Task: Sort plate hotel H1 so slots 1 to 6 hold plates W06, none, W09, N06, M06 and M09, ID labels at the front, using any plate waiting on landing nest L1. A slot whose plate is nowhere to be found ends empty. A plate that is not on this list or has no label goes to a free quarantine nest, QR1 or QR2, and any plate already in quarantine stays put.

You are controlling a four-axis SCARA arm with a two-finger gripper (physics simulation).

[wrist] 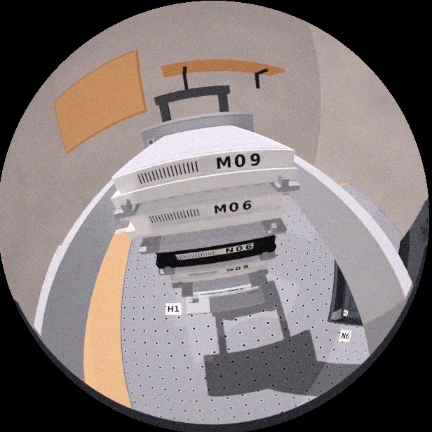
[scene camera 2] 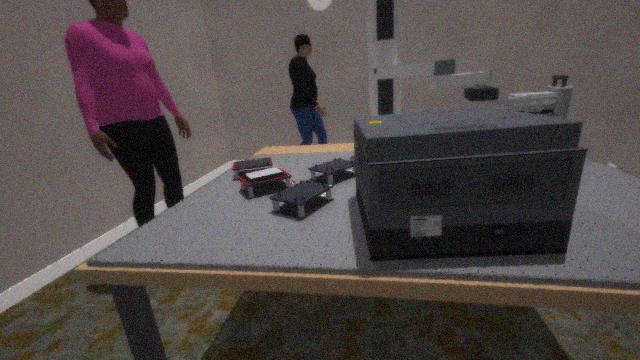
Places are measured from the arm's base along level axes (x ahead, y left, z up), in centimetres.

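Where they show: gripper, fingertip midpoint: (scene camera 2: 527, 98).
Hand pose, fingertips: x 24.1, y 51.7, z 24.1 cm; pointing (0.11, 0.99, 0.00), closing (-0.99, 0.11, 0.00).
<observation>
After its pixels a point has its place.
My gripper (wrist: 196, 160) is shut on white plate M06 (wrist: 270, 206), one pale finger along each side, label forward. M06 is inside plate hotel H1 (scene camera 2: 564, 102) {x 32.2, y 59.8, z 22.7 cm} (wrist: 200, 125), directly under white plate M09 (wrist: 205, 169), which is in the top slot. Below M06 are black plate N06 (wrist: 165, 259), then pale plate W09 (wrist: 225, 270), and lower a thin plate (wrist: 227, 290) whose label is mostly hidden. In scene camera 2 the dark instrument hides the hotel's lower part, and the fingers cannot be made out.
A large dark instrument (scene camera 2: 465, 190) {x 98.2, y 11.8, z 15.8 cm} stands on the table (scene camera 2: 210, 245) {x 95.9, y -45.2, z 1.3 cm}. Left of it are black nests (scene camera 2: 301, 192) {x 73.5, y -26.9, z 6.3 cm} (scene camera 2: 332, 167) {x 47.8, y -20.9, z 6.3 cm} and two red-edged nests, the nearer holding a white plate (scene camera 2: 265, 173) {x 57.8, y -43.7, z 7.7 cm}. A dark nest marked N6 (wrist: 339, 300) is right of the hotel. Two people stand beyond the table.
</observation>
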